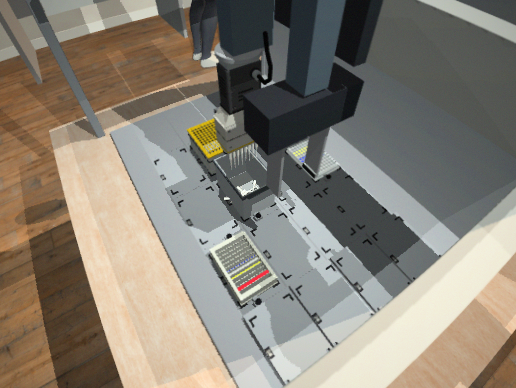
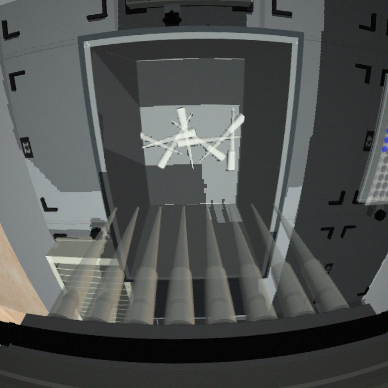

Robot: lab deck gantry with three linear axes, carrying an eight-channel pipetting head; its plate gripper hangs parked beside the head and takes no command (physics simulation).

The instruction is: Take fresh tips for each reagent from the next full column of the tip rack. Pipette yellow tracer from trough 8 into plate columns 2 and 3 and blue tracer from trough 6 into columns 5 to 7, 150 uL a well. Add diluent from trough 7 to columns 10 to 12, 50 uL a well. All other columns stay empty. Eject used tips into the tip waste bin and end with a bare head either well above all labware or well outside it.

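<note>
The pipetting head carries a row of eight pale tips with no coloured liquid showing. They point down at the waste bin. Several loose white tips lie on its floor. The plate gripper hangs beside the head, its fingers apart and empty. The plate shows yellow and blue wells, partly hidden by a finger. The trough reservoir shows red, yellow, white and blue strips. The yellow tip rack is partly behind the head.
The deck has black corner marks around its sites. The bin's raised walls stand between the tip rack and the reservoir. A wooden table edge runs along the left. A person's legs show at the back.
</note>
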